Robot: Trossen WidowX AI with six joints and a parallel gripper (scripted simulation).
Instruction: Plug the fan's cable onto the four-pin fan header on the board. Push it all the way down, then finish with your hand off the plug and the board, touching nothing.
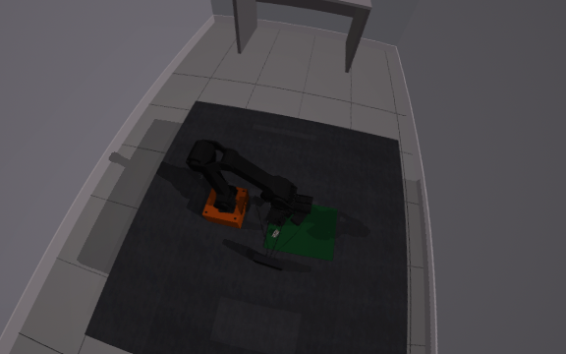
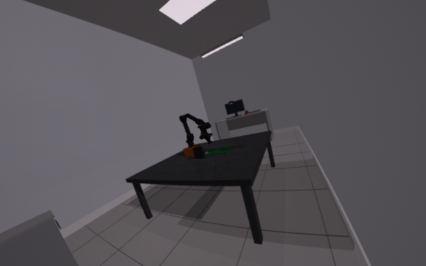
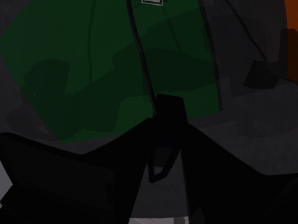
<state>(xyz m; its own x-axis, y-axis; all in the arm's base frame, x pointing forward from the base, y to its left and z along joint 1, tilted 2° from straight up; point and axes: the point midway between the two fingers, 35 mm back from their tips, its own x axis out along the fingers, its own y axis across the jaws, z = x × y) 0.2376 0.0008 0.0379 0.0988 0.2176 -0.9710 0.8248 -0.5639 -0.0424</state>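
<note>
The green board is 12 cm below my gripper tip, 9 cm ahead of it and 5 cm to the right of it. The rest, counted from my gripper tip: black fan 21 cm to the right, 5 cm below, 4 cm behind; then black plug 1 cm to the left, 1 cm ahead.
</note>
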